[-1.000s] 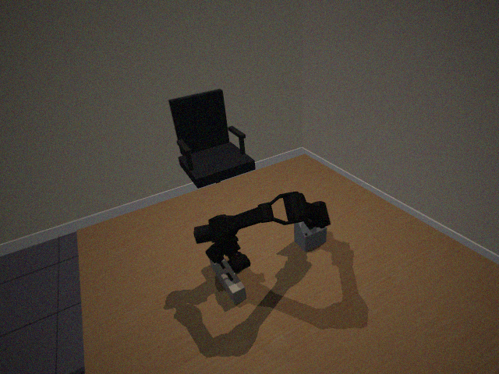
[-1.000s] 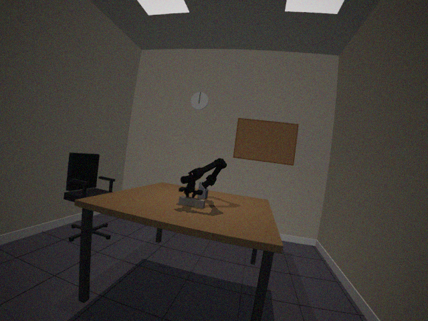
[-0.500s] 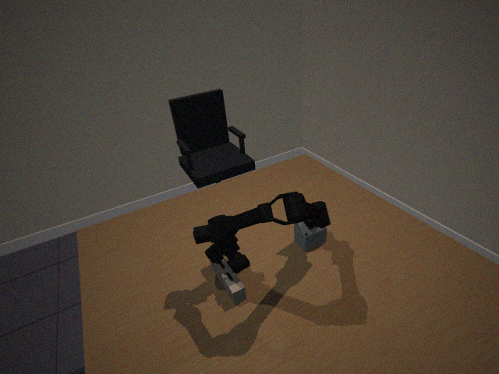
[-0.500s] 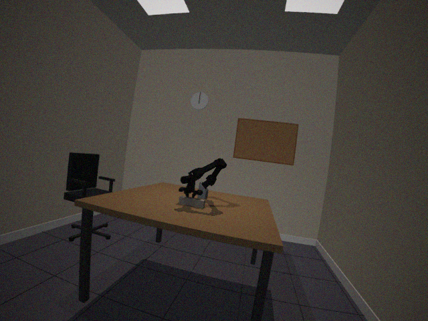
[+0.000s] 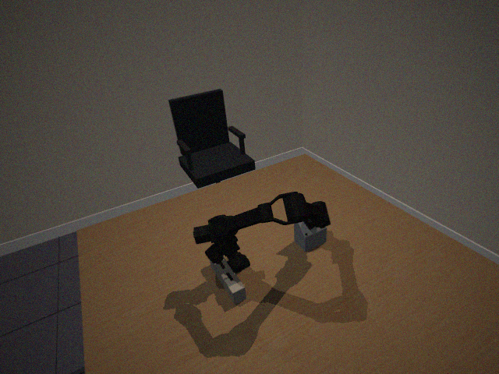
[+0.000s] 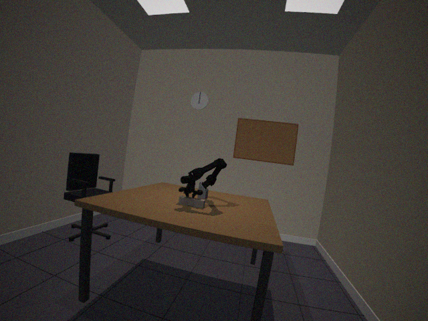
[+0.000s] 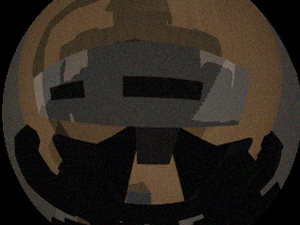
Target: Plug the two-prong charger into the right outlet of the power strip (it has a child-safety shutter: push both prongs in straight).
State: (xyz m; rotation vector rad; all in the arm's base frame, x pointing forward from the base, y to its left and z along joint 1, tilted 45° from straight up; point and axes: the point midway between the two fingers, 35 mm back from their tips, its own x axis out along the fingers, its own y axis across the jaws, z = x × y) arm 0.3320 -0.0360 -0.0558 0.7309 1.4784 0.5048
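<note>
Right now the two-prong charger is 2 cm ahead of my gripper tip and 1 cm above it.
</note>
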